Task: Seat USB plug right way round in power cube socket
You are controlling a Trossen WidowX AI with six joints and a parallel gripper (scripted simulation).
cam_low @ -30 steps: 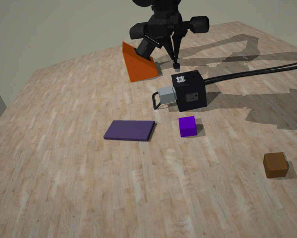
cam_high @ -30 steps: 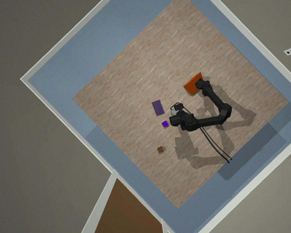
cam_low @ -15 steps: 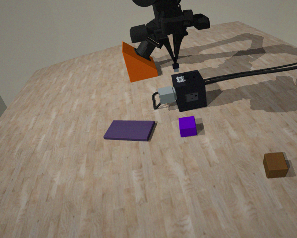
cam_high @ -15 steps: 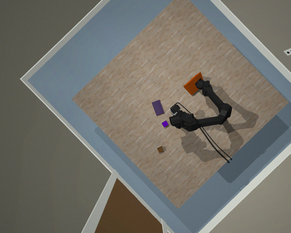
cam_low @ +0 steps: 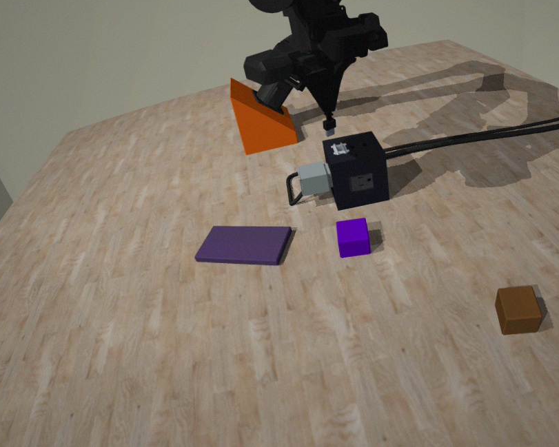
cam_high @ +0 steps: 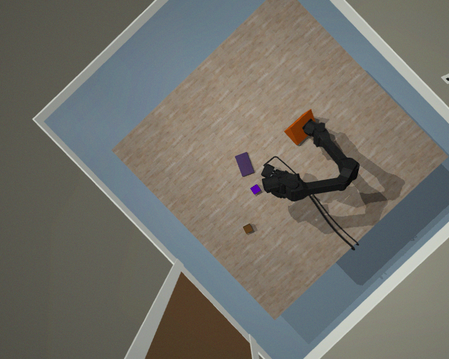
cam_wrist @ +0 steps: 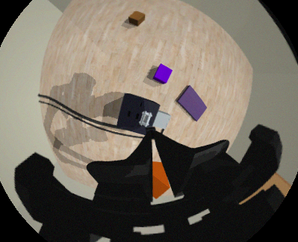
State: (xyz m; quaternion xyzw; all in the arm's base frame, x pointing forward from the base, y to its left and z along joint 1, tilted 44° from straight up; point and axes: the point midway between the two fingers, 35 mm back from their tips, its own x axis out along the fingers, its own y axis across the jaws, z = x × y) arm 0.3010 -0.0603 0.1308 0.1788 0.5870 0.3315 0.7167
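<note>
Right now the silver USB plug is 2 cm below my gripper tip. The rest, counted from my gripper tip: purple cube (12 cm ahead, 2 cm to the right, 12 cm below); white-rimmed USB socket (1 cm to the left, 6 cm below); flat purple slab (5 cm ahead, 16 cm to the right, 13 cm below).
</note>
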